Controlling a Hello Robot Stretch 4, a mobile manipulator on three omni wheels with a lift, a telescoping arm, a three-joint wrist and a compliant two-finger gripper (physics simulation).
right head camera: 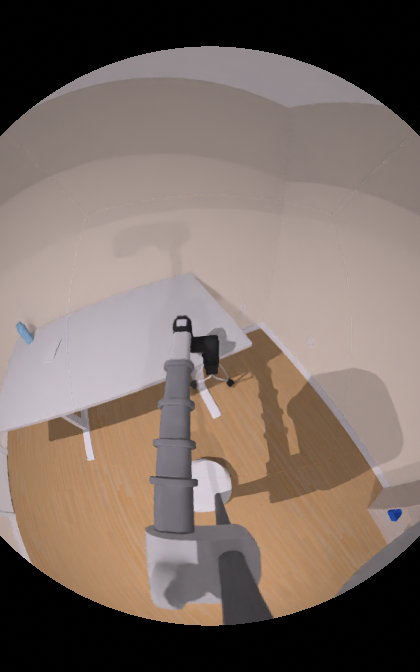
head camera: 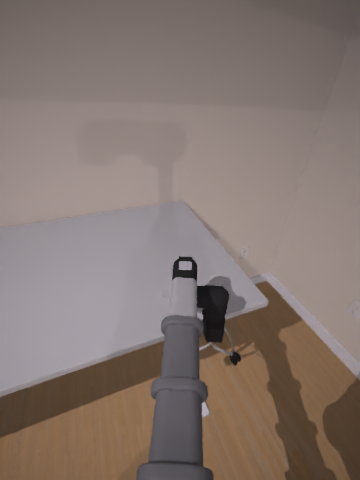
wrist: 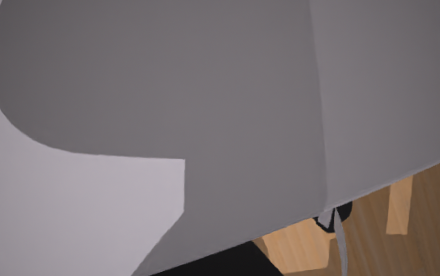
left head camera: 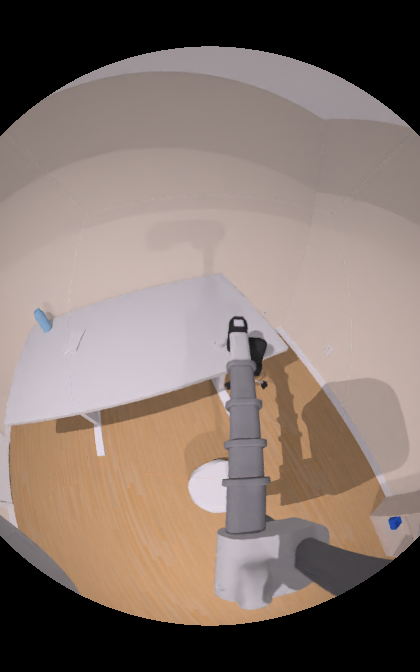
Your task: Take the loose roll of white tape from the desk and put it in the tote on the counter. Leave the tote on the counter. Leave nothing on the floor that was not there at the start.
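Frame: origin at the robot's base, x left, y down, z back, level; metres.
Where they show: gripper, fingertip midpoint: (head camera: 208, 360).
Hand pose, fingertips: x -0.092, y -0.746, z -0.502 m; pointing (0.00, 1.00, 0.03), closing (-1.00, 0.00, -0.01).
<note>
After its pixels a point has its place.
The roll of white tape (head camera: 166, 294) @[x 0.053, y -0.943, z -0.602 m] (left head camera: 218, 344) lies on the white desk (head camera: 65, 280) @[x 0.409, y -0.922, z -0.660 m] (left head camera: 130, 340) (right head camera: 110, 340) (wrist: 240, 90) @[x -0.094, y -0.922, z -0.574 m], left of the arm and partly hidden by it. It does not show in the right head view or the wrist view. My gripper (left head camera: 245, 385) (right head camera: 212, 383) points down at the desk's front edge, right of the tape, with its fingertips lower than the desk top. The fingers are spread wide, open and empty. In the wrist view one fingertip shows at the edge and the other is hidden by the desk. The tote and counter cannot be made out.
A blue bottle (left head camera: 43, 320) (right head camera: 24, 333) stands by the desk's far left corner. A desk leg (right head camera: 210, 405) is below the gripper. Walls stand behind and right. A small blue object (left head camera: 395, 522) (right head camera: 394, 514) is at the lower right.
</note>
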